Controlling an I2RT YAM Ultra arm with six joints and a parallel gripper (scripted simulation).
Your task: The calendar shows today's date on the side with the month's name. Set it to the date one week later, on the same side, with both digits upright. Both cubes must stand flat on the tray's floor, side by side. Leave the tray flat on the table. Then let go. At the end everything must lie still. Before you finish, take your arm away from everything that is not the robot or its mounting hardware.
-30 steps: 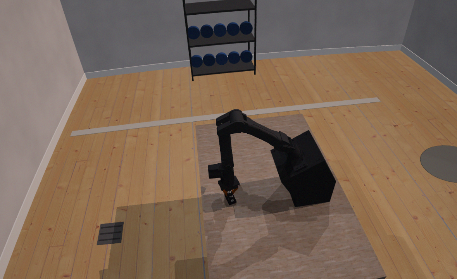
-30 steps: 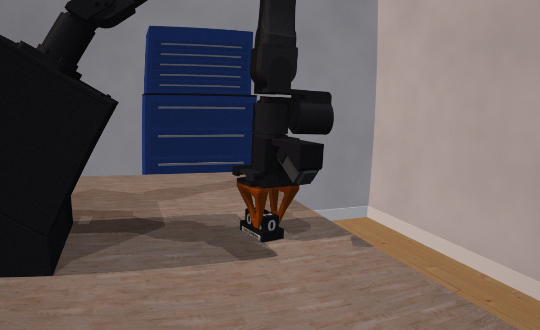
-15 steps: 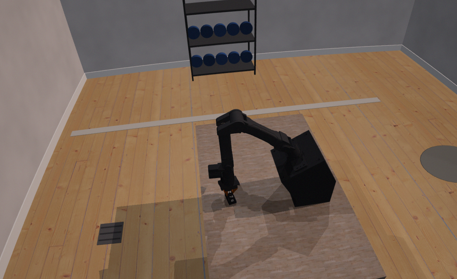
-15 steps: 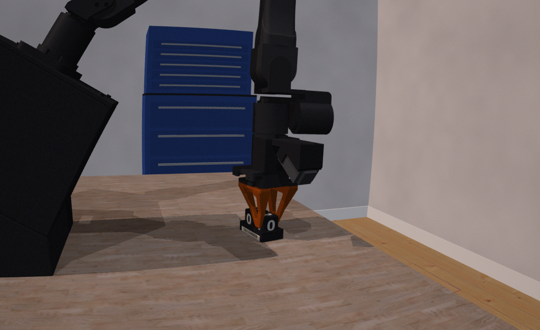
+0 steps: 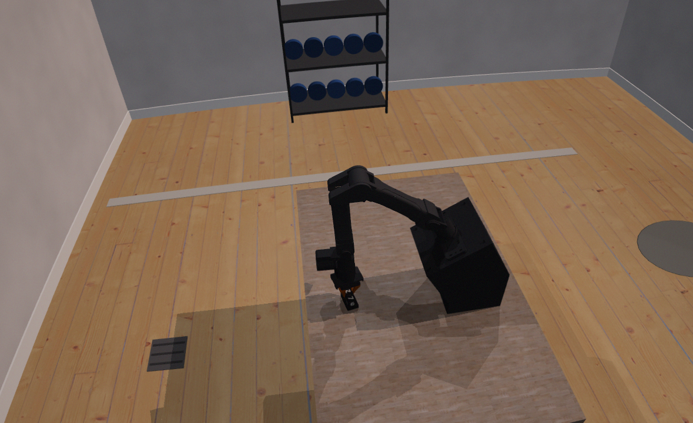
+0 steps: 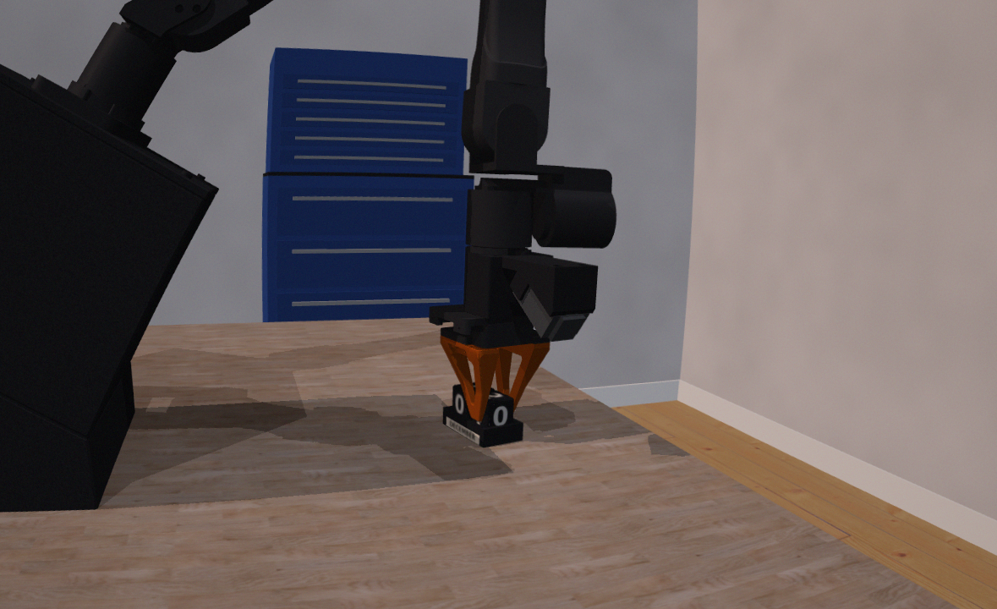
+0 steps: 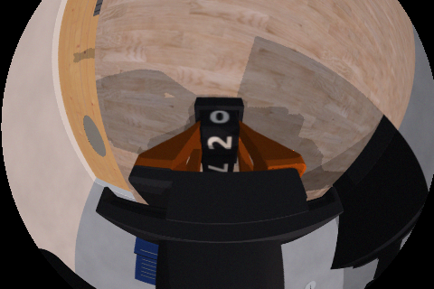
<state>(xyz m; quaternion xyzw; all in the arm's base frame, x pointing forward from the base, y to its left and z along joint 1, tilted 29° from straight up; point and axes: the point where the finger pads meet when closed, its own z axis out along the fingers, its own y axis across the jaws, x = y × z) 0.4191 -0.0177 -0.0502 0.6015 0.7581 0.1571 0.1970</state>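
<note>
My hand is 2 cm to the right of the black tray and 2 cm above it.
</note>
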